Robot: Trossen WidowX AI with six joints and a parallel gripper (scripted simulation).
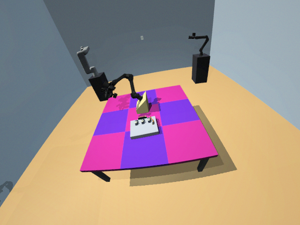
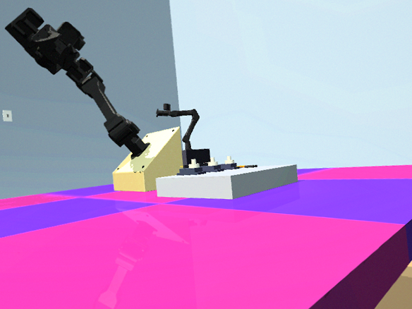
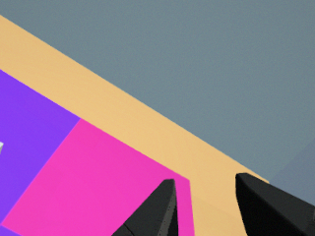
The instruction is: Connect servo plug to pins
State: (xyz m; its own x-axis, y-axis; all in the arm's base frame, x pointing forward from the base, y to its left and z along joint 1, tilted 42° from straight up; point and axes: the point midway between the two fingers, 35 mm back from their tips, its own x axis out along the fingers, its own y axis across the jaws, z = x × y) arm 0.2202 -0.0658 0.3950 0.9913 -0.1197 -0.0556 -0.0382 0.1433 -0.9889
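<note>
Now: gripper tip 90 mm short of the servo, 330 mm to the right of it and 330 mm above it. The rest, counted from my gripper tip: printed holder: 200 mm ahead, 340 mm to the left, 360 mm below.
</note>
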